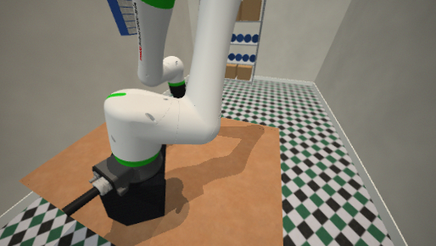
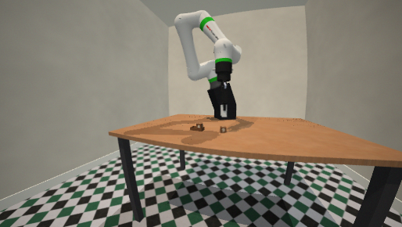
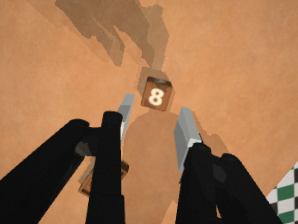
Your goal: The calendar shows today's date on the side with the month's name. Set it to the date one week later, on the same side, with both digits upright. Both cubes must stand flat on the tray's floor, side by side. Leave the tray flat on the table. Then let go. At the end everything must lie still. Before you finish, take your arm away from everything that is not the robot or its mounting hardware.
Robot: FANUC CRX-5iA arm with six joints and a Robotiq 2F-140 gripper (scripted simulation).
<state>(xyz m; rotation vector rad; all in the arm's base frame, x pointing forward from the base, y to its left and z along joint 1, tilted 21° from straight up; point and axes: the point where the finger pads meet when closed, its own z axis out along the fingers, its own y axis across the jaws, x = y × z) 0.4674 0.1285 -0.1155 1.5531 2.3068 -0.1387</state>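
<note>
My hand is 110 mm above the brown cube. Round my hand: brown calendar tray 10 mm ahead, 160 mm to the right, 110 mm below.
</note>
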